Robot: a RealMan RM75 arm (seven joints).
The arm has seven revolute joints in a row. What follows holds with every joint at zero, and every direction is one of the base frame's.
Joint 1 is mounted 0.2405 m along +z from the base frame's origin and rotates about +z.
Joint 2 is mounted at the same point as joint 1 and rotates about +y.
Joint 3 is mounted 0.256 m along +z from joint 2 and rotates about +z.
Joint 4 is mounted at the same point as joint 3 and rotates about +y.
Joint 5 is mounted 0.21 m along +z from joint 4 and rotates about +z.
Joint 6 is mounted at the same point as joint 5 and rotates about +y.
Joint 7 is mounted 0.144 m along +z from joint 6 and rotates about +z.
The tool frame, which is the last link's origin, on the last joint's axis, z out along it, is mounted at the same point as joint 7; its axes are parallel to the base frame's.
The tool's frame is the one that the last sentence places.
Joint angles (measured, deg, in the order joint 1, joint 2, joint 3, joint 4, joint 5, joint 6, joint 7), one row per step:
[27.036 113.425 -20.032 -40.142 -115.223 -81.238 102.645]
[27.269 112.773 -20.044 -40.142 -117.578 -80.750 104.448]
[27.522 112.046 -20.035 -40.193 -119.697 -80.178 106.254]
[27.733 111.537 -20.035 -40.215 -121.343 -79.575 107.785]
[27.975 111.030 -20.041 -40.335 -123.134 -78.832 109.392]
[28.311 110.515 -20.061 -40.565 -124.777 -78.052 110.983]
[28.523 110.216 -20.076 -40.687 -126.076 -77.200 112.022]
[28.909 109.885 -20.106 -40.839 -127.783 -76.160 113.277]
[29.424 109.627 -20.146 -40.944 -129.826 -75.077 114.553]
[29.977 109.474 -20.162 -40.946 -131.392 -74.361 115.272]
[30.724 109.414 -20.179 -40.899 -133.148 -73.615 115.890]
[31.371 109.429 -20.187 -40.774 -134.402 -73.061 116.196]
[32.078 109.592 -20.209 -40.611 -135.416 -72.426 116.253]
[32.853 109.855 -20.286 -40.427 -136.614 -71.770 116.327]
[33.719 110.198 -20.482 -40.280 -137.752 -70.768 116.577]
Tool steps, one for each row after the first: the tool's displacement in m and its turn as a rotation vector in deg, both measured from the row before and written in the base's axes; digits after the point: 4 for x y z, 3 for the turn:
[0.0044 0.0002 0.0016 -1.507 -0.927 -1.852]
[0.0043 0.0008 0.0032 -1.115 -0.939 -1.865]
[0.0035 0.0007 0.0023 -0.759 -0.666 -1.646]
[0.0037 0.0010 0.0028 -0.666 -0.863 -1.775]
[0.0029 0.0019 0.0038 -0.404 -0.915 -1.619]
[0.0029 0.0013 0.0022 -0.180 -0.865 -1.331]
[0.0029 0.0021 0.0025 -0.267 -1.137 -1.513]
[0.0026 0.0024 0.0015 -0.467 -1.290 -1.526]
[0.0008 0.0025 0.0005 -0.457 -1.029 -0.794]
[-0.0002 0.0034 -0.0006 -0.610 -1.146 -0.607]
[-0.0009 0.0030 -0.0012 -0.490 -0.820 -0.252]
[-0.0018 0.0035 -0.0023 -0.395 -0.739 0.038]
[-0.0022 0.0036 -0.0034 -0.600 -0.807 0.055]
[-0.0027 0.0046 -0.0036 -0.381 -0.876 -0.017]

